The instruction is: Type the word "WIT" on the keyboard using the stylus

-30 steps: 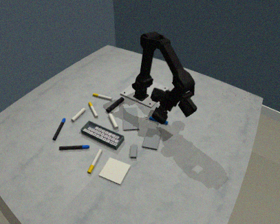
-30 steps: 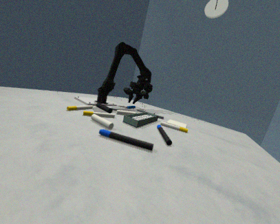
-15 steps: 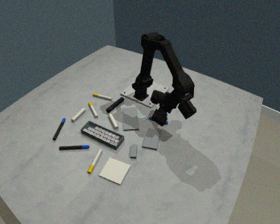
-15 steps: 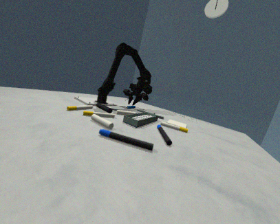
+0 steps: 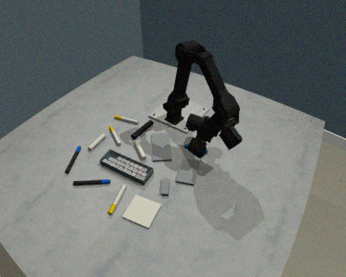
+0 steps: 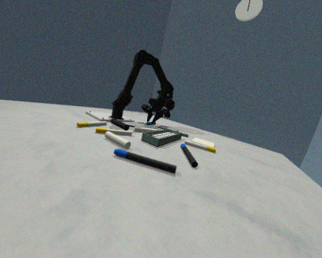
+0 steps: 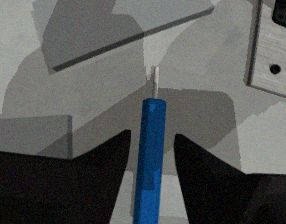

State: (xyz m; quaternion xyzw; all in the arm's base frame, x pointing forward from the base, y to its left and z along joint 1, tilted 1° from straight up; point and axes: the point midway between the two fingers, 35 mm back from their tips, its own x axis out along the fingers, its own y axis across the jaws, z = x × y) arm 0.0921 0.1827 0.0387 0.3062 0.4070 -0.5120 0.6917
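My gripper tip is now 10 mm to the left of the blue stylus and 10 mm above it. Round my gripper tip: white pad: 330 mm ahead, 50 mm to the left, 10 mm below; thin grey tip: 50 mm to the right, 10 mm below, 10 mm ahead; small grey block: 210 mm ahead, 40 mm to the left, 10 mm below.
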